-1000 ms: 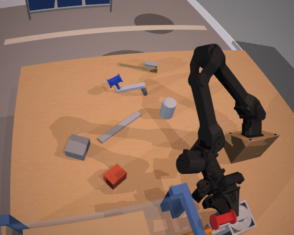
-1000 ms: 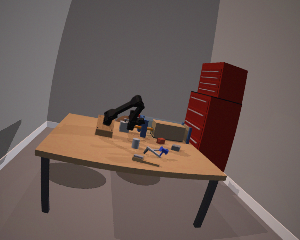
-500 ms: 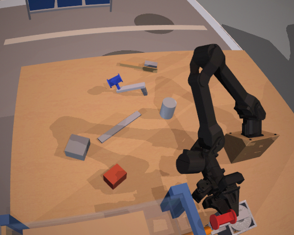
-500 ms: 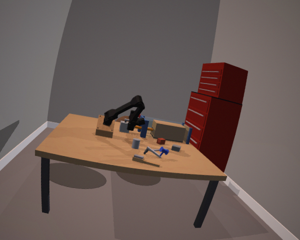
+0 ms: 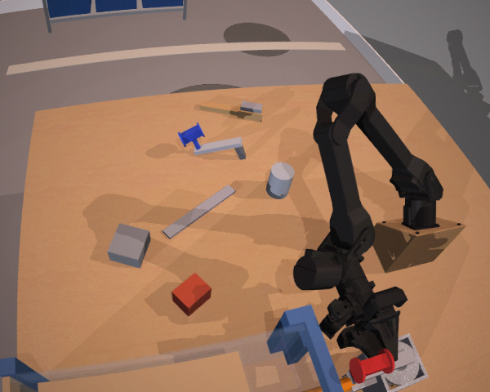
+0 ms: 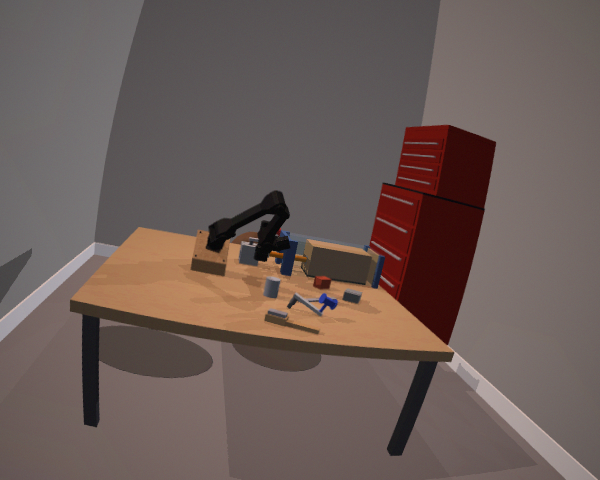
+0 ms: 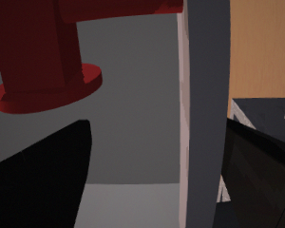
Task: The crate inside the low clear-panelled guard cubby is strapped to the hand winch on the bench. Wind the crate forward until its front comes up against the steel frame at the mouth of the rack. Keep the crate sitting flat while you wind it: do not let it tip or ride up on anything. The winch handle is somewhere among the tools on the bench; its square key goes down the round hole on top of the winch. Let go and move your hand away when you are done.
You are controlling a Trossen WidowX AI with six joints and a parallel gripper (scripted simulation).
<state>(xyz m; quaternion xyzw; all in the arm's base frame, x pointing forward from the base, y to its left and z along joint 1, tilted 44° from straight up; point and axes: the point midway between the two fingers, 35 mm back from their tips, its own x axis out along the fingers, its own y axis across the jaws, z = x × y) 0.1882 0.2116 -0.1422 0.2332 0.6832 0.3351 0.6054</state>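
The red-gripped winch handle lies 10 mm below my gripper tip and 10 mm ahead of it. From my gripper tip the other things lie so: blue steel frame (110 mm ahead, 30 mm below, 20 mm to the left); red knob (50 mm ahead, 20 mm above); grey winch (100 mm below, 60 mm behind, 20 mm to the right).
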